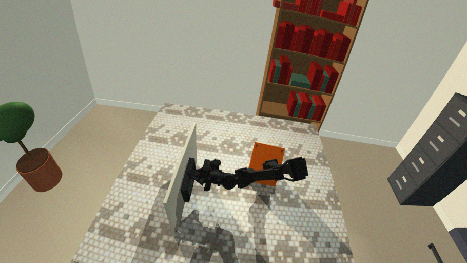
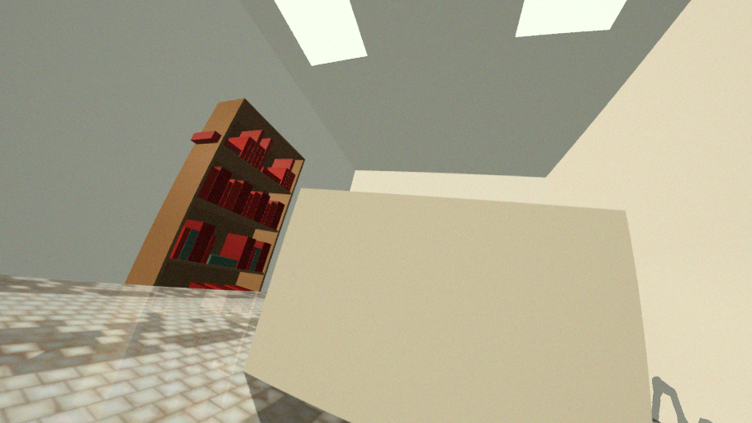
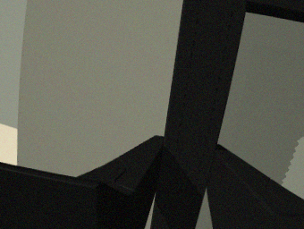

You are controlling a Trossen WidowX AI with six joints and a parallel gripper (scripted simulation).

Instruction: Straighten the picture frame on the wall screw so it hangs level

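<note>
The black picture frame is 5 cm below my gripper tip and 1 cm ahead of it. From my gripper tip the other things lie so: wall panel 6 cm below, 2 cm to the right, 2 cm ahead.
</note>
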